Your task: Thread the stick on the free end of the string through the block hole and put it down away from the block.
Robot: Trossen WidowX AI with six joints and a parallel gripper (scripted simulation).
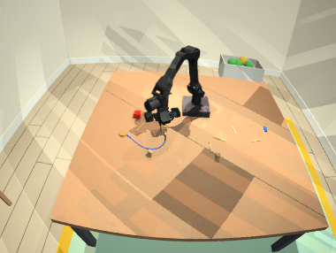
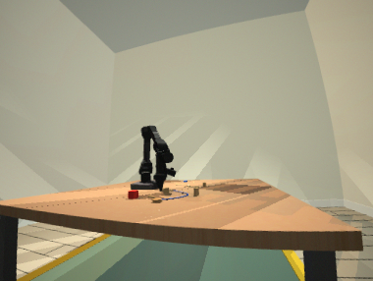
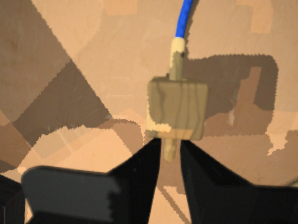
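Now: the wooden block 30 mm ahead of my gripper tip and 10 mm to the left of it. Also, from my gripper tip: round wooden button 200 mm to the right, 80 mm ahead; then thin wooden stick 40 mm ahead, 20 mm to the left; then red cube 150 mm to the right, 70 mm behind, 10 mm above.
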